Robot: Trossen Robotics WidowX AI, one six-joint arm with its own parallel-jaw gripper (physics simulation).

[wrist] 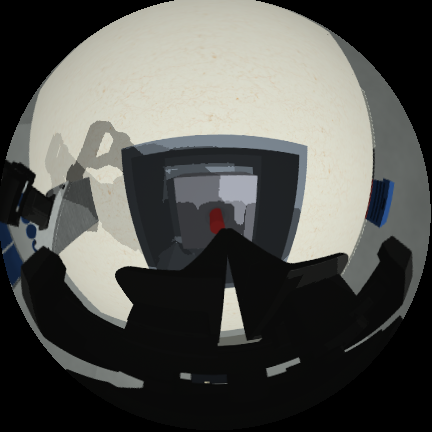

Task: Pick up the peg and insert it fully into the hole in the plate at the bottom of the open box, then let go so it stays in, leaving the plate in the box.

The picture shows: my gripper, a box and a grey plate.
